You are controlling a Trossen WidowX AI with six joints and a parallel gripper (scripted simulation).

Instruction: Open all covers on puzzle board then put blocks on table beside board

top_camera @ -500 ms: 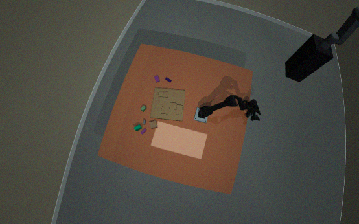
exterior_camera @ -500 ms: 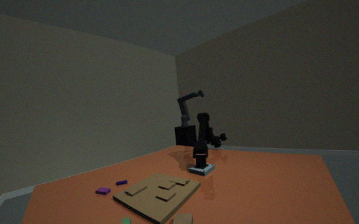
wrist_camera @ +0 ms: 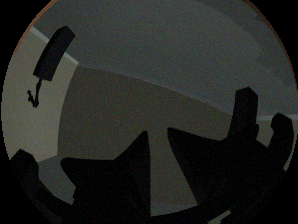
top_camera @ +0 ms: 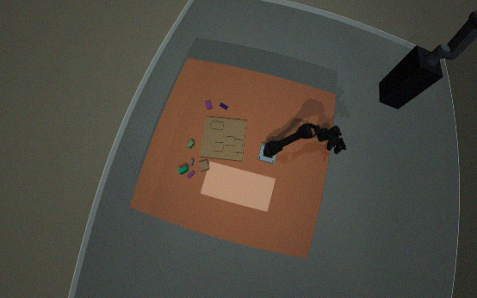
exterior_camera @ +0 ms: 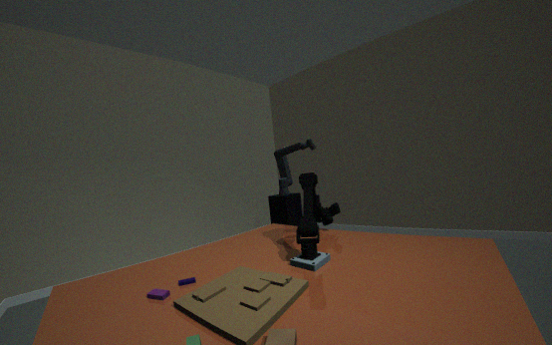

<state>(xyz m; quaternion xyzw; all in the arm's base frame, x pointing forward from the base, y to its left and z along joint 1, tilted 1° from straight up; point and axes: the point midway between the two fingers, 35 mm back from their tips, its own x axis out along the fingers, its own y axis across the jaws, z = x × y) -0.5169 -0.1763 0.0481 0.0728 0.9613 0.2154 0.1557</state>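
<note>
Now: the tan puzzle board 86 cm ahead of my gripper tip, 15 cm to the left of it and 5 cm below it. Also, from my gripper tip: dark purple block: 95 cm ahead, 10 cm to the right, 7 cm below.
</note>
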